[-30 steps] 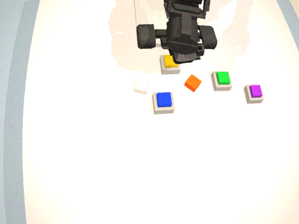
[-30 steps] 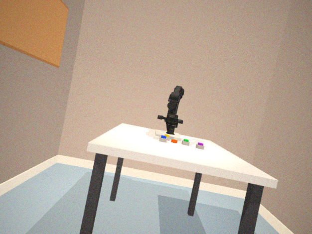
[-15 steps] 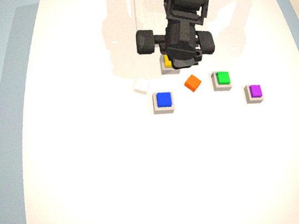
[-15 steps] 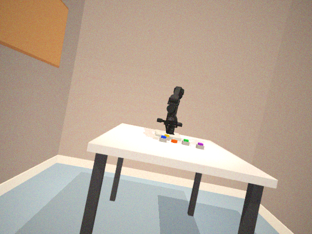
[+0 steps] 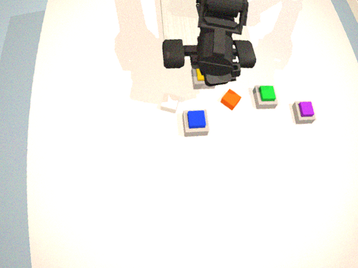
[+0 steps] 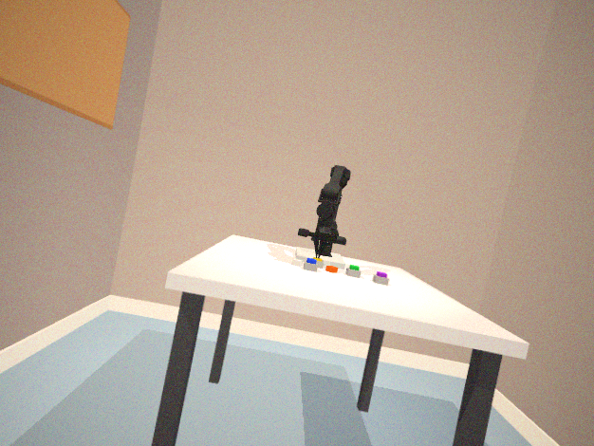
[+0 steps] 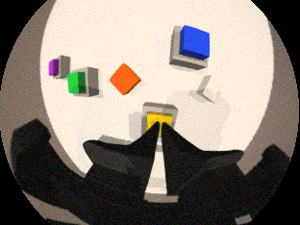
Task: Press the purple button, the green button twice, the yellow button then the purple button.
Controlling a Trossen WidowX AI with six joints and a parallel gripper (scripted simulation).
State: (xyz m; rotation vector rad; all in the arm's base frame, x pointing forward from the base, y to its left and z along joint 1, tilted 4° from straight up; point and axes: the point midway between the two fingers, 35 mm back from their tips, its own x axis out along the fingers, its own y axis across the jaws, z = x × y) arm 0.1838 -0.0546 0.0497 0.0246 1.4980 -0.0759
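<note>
Right now the yellow button is 1 cm below my gripper tip. The rest, counted from my gripper tip: white block: 5 cm ahead, 8 cm to the right, 2 cm below; then blue button: 10 cm ahead, 4 cm to the right; then orange block: 6 cm ahead, 5 cm to the left, 2 cm below.
</note>
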